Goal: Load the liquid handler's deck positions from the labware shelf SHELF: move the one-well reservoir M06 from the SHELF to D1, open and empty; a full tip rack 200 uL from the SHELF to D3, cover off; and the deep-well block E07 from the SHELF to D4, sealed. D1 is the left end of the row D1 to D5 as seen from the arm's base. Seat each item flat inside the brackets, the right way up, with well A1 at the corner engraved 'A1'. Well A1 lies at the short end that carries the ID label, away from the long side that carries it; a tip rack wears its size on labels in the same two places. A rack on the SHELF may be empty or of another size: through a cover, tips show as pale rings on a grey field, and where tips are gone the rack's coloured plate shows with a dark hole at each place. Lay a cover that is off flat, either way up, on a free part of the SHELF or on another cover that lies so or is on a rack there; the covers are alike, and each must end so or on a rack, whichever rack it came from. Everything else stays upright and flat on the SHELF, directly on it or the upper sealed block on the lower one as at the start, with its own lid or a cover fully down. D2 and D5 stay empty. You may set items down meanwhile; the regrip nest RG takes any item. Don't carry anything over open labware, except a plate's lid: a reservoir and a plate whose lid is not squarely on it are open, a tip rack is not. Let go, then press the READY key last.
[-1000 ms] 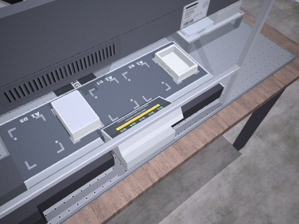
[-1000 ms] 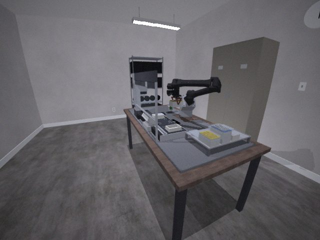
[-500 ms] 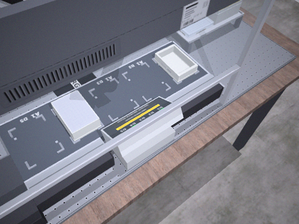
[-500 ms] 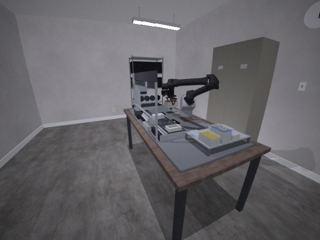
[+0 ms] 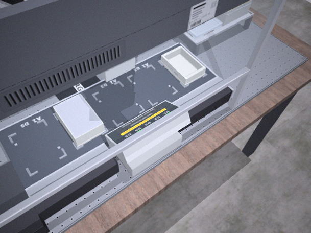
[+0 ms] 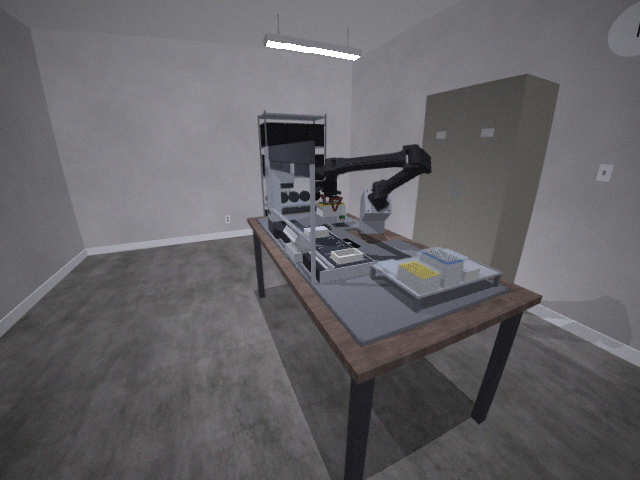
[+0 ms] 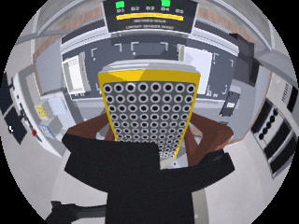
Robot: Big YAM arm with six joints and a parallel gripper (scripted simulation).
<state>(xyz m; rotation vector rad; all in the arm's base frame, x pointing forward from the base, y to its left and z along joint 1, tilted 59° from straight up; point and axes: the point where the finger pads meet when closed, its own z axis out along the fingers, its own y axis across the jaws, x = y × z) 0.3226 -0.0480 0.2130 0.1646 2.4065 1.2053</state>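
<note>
Now: the sealed deep-well block 4 cm ahead of my hand, 12 cm to the right of it and 16 cm below it. Also, from my hand: white one-well reservoir 1 cm ahead, 25 cm to the left, 17 cm below; yellow tip rack 1 cm behind, 1 cm to the right, 1 cm above; dark gantry 22 cm ahead, 2 cm to the right, 28 cm above.
</note>
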